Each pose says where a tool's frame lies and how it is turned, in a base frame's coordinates. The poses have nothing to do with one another.
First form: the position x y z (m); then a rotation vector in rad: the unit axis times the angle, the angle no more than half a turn.
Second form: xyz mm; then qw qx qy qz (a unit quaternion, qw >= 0). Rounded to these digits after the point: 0 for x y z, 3 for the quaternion.
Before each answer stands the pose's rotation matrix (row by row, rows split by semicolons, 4 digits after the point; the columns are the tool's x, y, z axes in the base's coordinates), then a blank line. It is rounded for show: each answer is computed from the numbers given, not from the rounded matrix.
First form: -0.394 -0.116 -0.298 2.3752 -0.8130 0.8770
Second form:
0.6186 -0.6680 0.4137; -0.3620 -0.7096 -0.6044; 0.6973 0.2242 -0.6808

-394 -116 -298 0.239 0.867 -0.297 0.320
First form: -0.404 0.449 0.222 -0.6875 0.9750 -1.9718
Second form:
-0.5211 0.4246 0.7403; -0.8461 -0.3709 -0.3828; 0.1120 -0.8259 0.5526

-404 449 222 0.406 -0.273 0.387 -0.782
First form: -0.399 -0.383 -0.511 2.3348 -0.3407 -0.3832
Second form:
0.9204 -0.1316 -0.3683; -0.3504 -0.6957 -0.6270; -0.1737 0.7061 -0.6864

-399 -383 -511 0.367 0.909 -0.133 -0.149
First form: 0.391 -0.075 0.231 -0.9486 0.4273 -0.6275
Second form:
0.7456 0.3052 0.5924; -0.6631 0.4290 0.6135; -0.0669 -0.8502 0.5222

391 -75 231 0.821 -0.446 0.201 -0.295
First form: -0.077 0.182 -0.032 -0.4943 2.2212 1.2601
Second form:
-0.7904 -0.5507 0.2684; -0.0522 0.4970 0.8662; -0.6104 0.6706 -0.4216

-77 182 -32 0.267 -0.183 0.823 0.467
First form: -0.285 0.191 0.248 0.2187 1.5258 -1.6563
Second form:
-0.6226 0.6705 0.4034; -0.4570 0.1070 -0.8830; -0.6352 -0.7341 0.2398

-285 191 248 0.425 0.087 0.610 -0.662
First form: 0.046 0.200 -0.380 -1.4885 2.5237 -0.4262
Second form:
-0.4823 -0.8242 0.2968; -0.8759 0.4575 -0.1530; -0.0097 -0.3338 -0.9426

46 200 -380 0.090 -0.501 0.849 -0.143
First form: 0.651 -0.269 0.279 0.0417 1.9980 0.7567
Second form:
-0.5358 -0.2708 0.7998; 0.3269 0.8068 0.4922; -0.7785 0.5251 -0.3437

651 -269 279 0.481 0.017 0.819 0.310
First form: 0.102 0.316 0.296 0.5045 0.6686 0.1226
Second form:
0.7824 0.0503 0.6207; 0.2673 0.8731 -0.4078; -0.5624 0.4850 0.6697

102 316 296 0.912 0.245 0.324 0.059
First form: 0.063 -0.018 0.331 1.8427 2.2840 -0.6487
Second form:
-0.2424 0.9568 -0.1603; 0.8983 0.1589 -0.4097; -0.3665 -0.2433 -0.8980

63 -18 331 0.068 0.612 0.758 -0.215
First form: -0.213 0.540 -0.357 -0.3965 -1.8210 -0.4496
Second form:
-0.2822 0.4837 -0.8285; 0.0425 0.8690 0.4929; 0.9584 0.1038 -0.2658

-213 540 -357 0.575 -0.169 -0.777 -0.192
